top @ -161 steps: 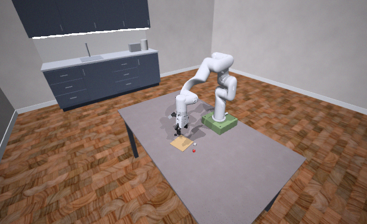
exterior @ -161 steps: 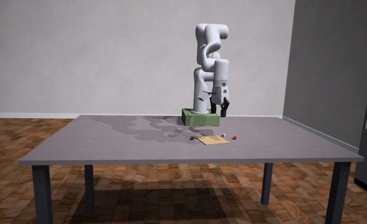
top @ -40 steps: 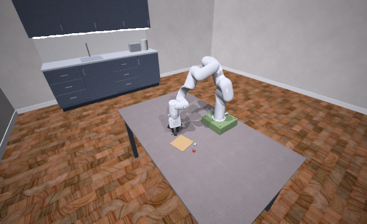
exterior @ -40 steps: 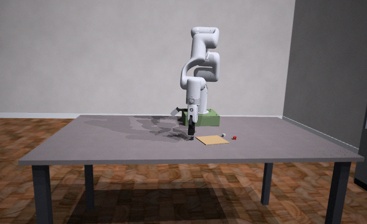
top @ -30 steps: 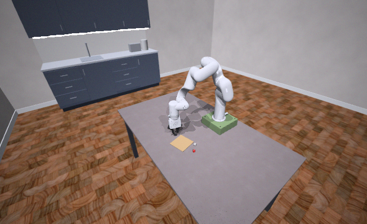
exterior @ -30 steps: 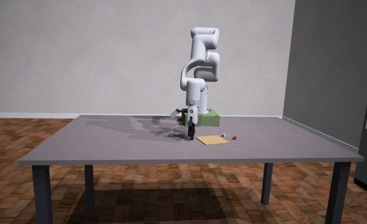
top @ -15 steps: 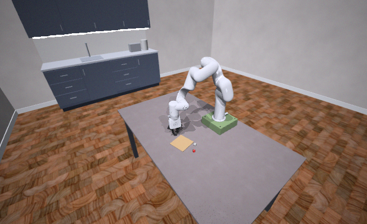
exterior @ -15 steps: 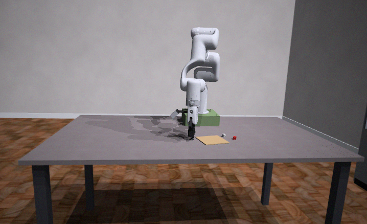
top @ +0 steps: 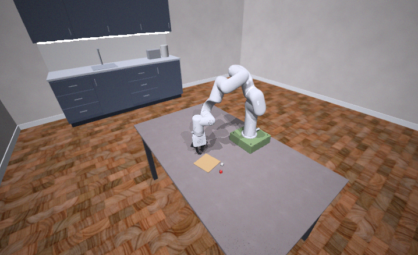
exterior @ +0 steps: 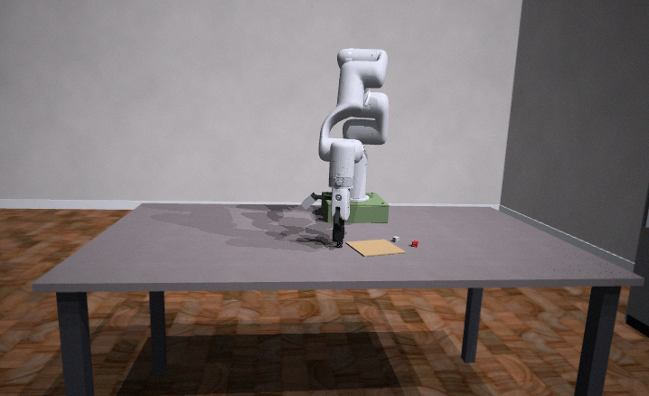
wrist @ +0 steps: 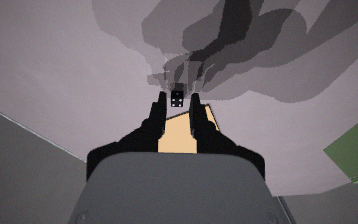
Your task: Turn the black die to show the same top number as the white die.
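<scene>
The black die lies 10 mm to the left of my hand and 30 mm below it. Round my hand: white die (70 mm behind, 200 mm to the left, 30 mm below); then red die (20 mm behind, 250 mm to the left, 30 mm below); then tan mat (120 mm to the left, 40 mm below).
</scene>
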